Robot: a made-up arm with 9 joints. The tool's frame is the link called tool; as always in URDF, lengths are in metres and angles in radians.
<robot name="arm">
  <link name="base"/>
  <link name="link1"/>
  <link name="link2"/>
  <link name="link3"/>
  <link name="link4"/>
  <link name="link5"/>
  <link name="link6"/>
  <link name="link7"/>
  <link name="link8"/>
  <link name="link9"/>
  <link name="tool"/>
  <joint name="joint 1" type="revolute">
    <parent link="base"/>
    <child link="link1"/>
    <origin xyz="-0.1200 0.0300 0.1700" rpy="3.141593 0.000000 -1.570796"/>
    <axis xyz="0 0 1"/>
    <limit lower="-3.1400" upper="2.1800" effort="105" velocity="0.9"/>
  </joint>
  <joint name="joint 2" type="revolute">
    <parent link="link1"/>
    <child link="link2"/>
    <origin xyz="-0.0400 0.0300 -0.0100" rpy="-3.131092 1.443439 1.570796"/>
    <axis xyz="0 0 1"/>
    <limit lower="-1.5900" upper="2.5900" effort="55" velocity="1.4"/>
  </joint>
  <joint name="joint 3" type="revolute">
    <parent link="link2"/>
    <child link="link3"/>
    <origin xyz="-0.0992 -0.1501 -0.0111" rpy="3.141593 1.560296 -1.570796"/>
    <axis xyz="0 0 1"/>
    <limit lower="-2.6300" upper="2.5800" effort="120" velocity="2.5"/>
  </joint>
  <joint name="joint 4" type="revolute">
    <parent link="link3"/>
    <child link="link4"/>
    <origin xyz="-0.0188 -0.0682 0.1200" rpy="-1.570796 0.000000 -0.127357"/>
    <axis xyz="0 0 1"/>
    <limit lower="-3.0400" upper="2.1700" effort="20" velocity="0.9"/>
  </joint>
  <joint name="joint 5" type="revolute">
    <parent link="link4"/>
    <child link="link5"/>
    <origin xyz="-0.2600 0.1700 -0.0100" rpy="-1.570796 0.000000 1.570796"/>
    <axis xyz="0 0 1"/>
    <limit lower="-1.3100" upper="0.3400" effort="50" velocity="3.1"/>
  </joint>
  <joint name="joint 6" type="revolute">
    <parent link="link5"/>
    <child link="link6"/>
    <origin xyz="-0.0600 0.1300 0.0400" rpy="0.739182 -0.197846 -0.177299"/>
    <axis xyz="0 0 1"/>
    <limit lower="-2.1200" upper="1.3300" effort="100" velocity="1.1"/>
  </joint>
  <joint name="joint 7" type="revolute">
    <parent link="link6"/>
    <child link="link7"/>
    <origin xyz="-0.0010 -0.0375 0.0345" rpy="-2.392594 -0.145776 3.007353"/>
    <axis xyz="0 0 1"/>
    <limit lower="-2.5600" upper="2.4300" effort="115" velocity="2.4"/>
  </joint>
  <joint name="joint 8" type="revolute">
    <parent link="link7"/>
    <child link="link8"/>
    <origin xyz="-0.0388 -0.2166 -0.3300" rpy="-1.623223 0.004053 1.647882"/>
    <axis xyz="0 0 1"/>
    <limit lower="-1.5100" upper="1.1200" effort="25" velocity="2.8"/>
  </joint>
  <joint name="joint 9" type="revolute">
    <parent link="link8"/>
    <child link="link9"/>
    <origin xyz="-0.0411 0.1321 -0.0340" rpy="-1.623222 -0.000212 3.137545"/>
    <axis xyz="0 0 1"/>
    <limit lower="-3.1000" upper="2.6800" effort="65" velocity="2.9"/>
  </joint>
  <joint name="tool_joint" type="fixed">
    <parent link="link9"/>
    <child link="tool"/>
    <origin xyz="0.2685 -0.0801 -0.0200" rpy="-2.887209 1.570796 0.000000"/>
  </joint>
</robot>
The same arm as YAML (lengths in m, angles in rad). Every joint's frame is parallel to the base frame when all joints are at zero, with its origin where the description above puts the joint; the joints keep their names.
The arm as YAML. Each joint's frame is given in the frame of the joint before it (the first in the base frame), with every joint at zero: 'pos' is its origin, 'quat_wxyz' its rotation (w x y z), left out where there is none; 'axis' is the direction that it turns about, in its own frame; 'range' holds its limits. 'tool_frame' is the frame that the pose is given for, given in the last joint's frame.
length_unit: m
angle_unit: rad
joints:
  - joint: joint 1
    pos: [-0.12, 0.03, 0.17]
    axis: [0.0, 0.0, -1.0]
    range: [-3.14, 2.18]
  - joint: joint 2
    pos: [-0.03, 0.04, 0.01]
    axis: [0.991846, 0.0105, 0.127006]
    range: [-1.59, 2.59]
  - joint: joint 3
    pos: [0.0, 0.15, -0.1]
    axis: [0.0, -1.0, 0.0]
    range: [-2.63, 2.58]
  - joint: joint 4
    pos: [0.01, -0.12, 0.07]
    axis: [0.0, 0.0, -1.0]
    range: [-3.04, 2.17]
  - joint: joint 5
    pos: [0.26, 0.17, 0.01]
    axis: [1.0, 0.0, 0.0]
    range: [-1.31, 0.34]
  - joint: joint 6
    pos: [0.04, -0.06, 0.13]
    axis: [0.724603, -0.261801, -0.637503]
    range: [-2.12, 1.33]
  - joint: joint 7
    pos: [0.0, -0.01, -0.05]
    axis: [-1.0, 0.0, 0.0]
    range: [-2.56, 2.43]
  - joint: joint 8
    pos: [0.33, 0.0, -0.22]
    axis: [0.052402, 0.966435, -0.251509]
    range: [-1.51, 1.12]
  - joint: joint 9
    pos: [0.13, -0.05, -0.03]
    axis: [-1.0, 0.0, 0.0]
    range: [-3.1, 2.68]
tool_frame:
  pos: [0.02, 0.01, -0.28]
  quat_wxyz: [1.0, -0.000001, 0.0, 0.0]

